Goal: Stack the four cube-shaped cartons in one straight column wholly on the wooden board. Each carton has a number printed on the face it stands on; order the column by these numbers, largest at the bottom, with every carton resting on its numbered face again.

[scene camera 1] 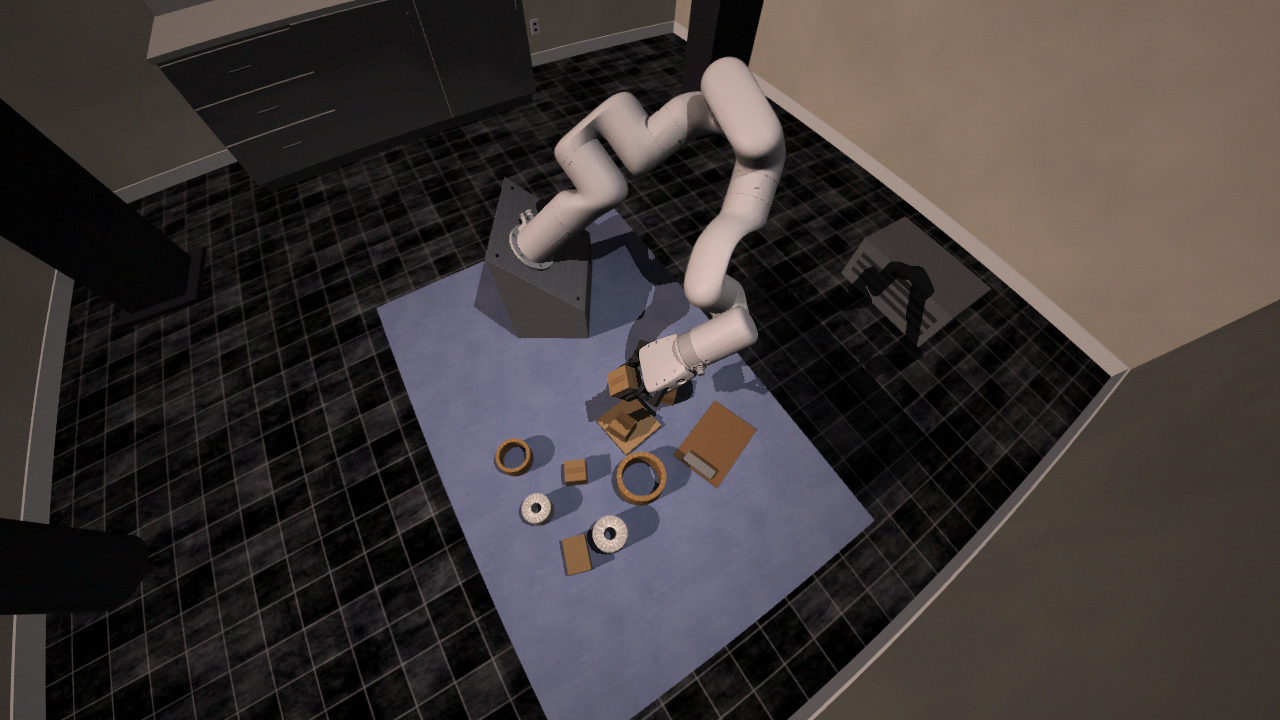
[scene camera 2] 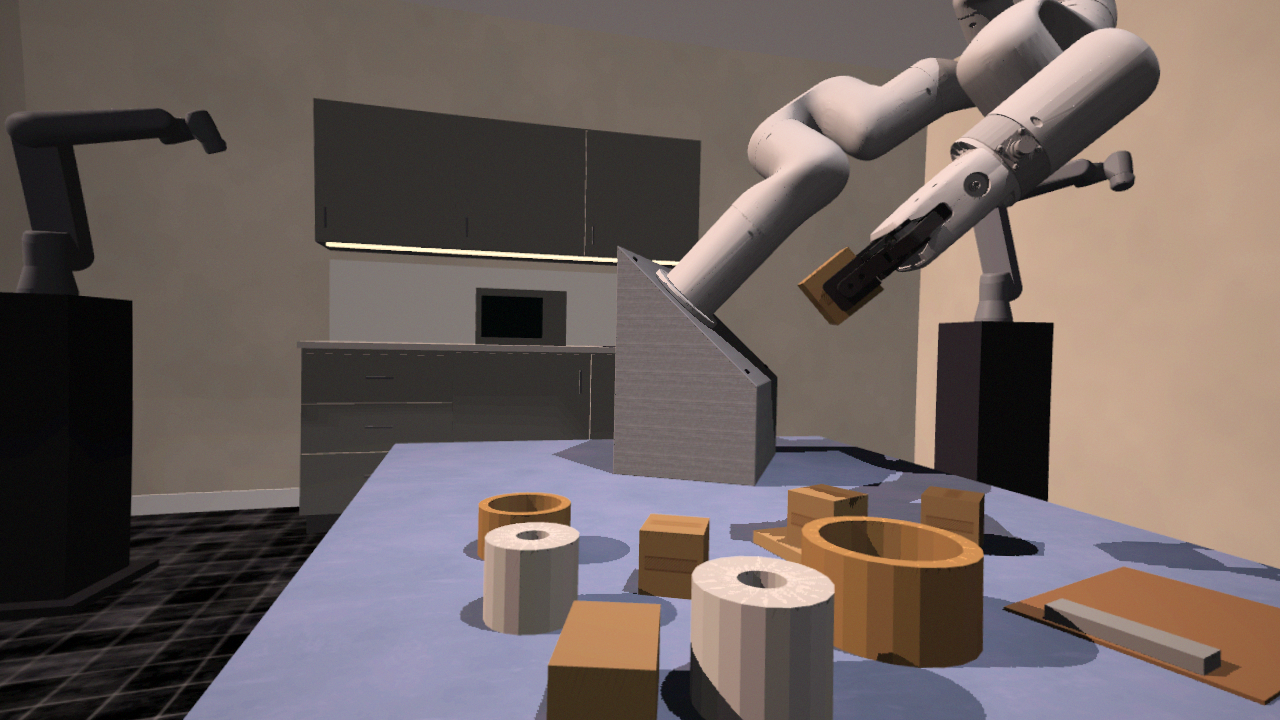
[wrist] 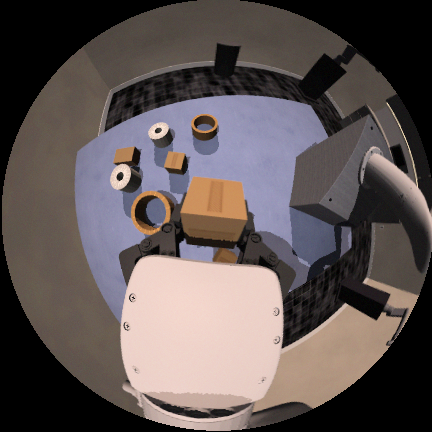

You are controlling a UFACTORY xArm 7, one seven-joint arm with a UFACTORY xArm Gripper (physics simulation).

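Frame: origin at the arm's base, x down, y ahead, z right, level; millimetres.
Where they show: gripper, fingertip midpoint: point(scene camera 1: 620, 385) point(scene camera 2: 827, 299) point(wrist: 214, 205); arm's base at its link origin: point(scene camera 1: 531, 248) point(scene camera 2: 684, 300) point(wrist: 370, 167).
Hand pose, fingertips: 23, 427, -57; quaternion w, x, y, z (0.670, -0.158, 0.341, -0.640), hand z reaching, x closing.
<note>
Things, the pixels of their top centre, and the offset from my fingertips, as dx, dy, dz. "*": a spot on its surface instead.
- cube-shaped carton at its top centre: point(wrist: 216, 212) point(scene camera 2: 839, 248) point(scene camera 1: 625, 374) -48, +3, -9
- second carton at its top centre: point(scene camera 2: 827, 492) point(scene camera 1: 623, 423) +177, +21, +4
- wooden board at its top centre: point(scene camera 2: 843, 542) point(scene camera 1: 628, 422) +227, +9, -17
- third carton at its top centre: point(scene camera 2: 953, 493) point(scene camera 1: 667, 387) point(wrist: 225, 261) +189, -24, -144
- fourth carton at its top centre: point(scene camera 2: 675, 523) point(scene camera 1: 575, 470) point(wrist: 173, 159) +189, +78, +155
- large ring at its top centre: point(scene camera 2: 887, 538) point(scene camera 1: 641, 475) point(wrist: 149, 212) +178, +157, +18
- smaller ring at a spot on its surface: point(scene camera 1: 499, 456) * +199, -31, +311
- oblong box at its top centre: point(scene camera 2: 610, 631) point(scene camera 1: 576, 554) point(wrist: 123, 154) +196, +252, +220
- brown clipboard at its top centre: point(scene camera 2: 1176, 603) point(scene camera 1: 716, 440) +226, +149, -203
My gripper point(scene camera 1: 633, 380) point(scene camera 2: 852, 284) point(wrist: 214, 205) is shut on a cube-shaped carton point(scene camera 1: 619, 382) point(scene camera 2: 816, 288) point(wrist: 214, 202). It holds the carton tilted, high above the mat, near the robot base side of the board. A second carton point(scene camera 1: 621, 424) point(scene camera 2: 825, 508) sits on the wooden board point(scene camera 1: 629, 445) point(scene camera 2: 775, 538); the wrist view does not show them clearly. A third carton point(scene camera 1: 670, 397) point(scene camera 2: 952, 515) point(wrist: 225, 256) stands off the board, partly hidden by the gripper in scene camera 1. A fourth carton point(scene camera 1: 574, 471) point(scene camera 2: 673, 557) point(wrist: 175, 162) stands apart on the mat. No printed numbers show.
A large ring point(scene camera 1: 617, 479) point(scene camera 2: 913, 608) stands near the board, and a smaller ring point(scene camera 1: 499, 456) farther away. Two white rolls point(scene camera 1: 535, 519) point(scene camera 1: 597, 546) and an oblong box point(scene camera 1: 576, 555) point(scene camera 2: 606, 635) stand beyond. A brown clipboard point(scene camera 1: 725, 434) lies right of the board.
</note>
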